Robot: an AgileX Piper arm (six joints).
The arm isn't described. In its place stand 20 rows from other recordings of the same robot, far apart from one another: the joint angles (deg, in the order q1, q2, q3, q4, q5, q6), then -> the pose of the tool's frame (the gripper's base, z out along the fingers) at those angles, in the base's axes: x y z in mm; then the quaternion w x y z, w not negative.
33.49 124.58 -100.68 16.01 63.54 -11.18 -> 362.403 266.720 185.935 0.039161 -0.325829 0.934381 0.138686
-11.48 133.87 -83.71 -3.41 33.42 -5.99 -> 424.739 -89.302 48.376 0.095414 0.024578 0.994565 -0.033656
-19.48 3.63 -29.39 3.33 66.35 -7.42 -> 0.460 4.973 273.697 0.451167 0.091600 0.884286 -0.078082
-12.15 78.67 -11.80 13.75 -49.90 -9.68 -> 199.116 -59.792 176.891 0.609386 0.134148 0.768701 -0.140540
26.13 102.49 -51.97 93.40 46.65 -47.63 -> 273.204 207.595 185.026 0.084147 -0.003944 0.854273 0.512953
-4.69 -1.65 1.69 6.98 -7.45 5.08 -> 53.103 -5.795 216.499 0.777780 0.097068 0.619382 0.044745
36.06 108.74 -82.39 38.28 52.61 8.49 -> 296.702 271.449 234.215 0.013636 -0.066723 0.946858 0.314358
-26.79 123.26 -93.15 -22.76 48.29 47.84 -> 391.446 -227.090 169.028 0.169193 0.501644 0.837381 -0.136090
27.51 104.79 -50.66 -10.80 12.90 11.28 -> 297.164 150.467 130.807 0.241044 -0.219467 0.944538 0.039748
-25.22 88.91 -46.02 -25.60 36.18 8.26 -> 236.933 -137.250 186.079 0.110864 0.125917 0.970611 -0.172533
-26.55 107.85 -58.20 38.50 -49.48 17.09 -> 336.115 -216.087 216.336 0.691741 0.543334 0.470636 -0.069167
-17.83 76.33 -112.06 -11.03 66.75 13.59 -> 211.420 -84.805 548.035 0.523418 0.242646 0.808741 -0.114432
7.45 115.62 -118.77 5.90 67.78 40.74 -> 443.070 66.671 340.159 0.217917 0.282116 0.921623 0.153408
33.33 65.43 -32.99 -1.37 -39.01 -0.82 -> 199.358 132.742 318.065 0.744418 -0.196820 0.600908 0.214508
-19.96 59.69 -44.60 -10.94 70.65 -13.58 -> 141.489 -68.722 275.708 0.050305 0.031026 0.992011 -0.111450
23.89 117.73 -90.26 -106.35 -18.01 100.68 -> 430.353 220.144 239.063 0.486051 -0.296424 0.796310 0.204395
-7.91 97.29 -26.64 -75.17 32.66 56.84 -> 209.068 -76.976 103.851 0.068258 -0.029484 0.954521 -0.288722
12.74 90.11 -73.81 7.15 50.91 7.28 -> 321.774 81.764 297.768 0.226190 -0.019630 0.969021 0.097218
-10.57 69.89 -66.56 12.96 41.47 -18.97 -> 257.120 -34.231 374.009 0.433934 -0.021142 0.900667 -0.007319
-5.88 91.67 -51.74 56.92 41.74 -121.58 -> 305.333 19.587 212.602 0.364720 -0.570959 0.732527 0.066259
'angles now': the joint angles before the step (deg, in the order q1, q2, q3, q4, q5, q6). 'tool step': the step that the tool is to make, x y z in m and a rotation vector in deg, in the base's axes. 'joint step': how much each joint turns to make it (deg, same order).
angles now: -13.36 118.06 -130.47 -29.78 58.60 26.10
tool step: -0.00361 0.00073 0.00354 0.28 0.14 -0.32
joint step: 0.00 -0.58 0.02 0.16 0.85 -0.05
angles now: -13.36 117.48 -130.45 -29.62 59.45 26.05
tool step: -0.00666 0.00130 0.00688 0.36 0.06 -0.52
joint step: 0.00 -1.10 0.07 0.18 1.32 -0.06
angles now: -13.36 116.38 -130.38 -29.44 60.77 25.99
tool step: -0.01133 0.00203 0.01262 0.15 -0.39 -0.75
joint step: 0.00 -1.91 0.10 -0.01 1.66 -0.04
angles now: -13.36 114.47 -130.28 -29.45 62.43 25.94
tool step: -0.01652 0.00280 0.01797 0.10 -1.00 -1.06
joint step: -0.03 -2.71 0.11 -0.14 1.97 0.13
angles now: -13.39 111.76 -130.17 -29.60 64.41 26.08
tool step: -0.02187 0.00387 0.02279 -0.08 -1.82 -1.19
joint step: -0.04 -3.49 0.09 -0.28 1.99 0.25
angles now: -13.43 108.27 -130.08 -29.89 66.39 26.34
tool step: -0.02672 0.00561 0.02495 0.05 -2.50 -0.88
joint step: -0.05 -4.23 0.37 0.08 1.76 0.19
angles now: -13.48 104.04 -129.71 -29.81 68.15 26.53
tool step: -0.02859 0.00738 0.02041 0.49 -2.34 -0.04
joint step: -0.05 -4.96 1.98 0.85 0.98 0.07
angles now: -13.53 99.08 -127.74 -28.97 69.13 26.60
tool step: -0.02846 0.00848 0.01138 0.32 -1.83 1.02
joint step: -0.05 -6.12 5.37 1.20 -1.06 0.04
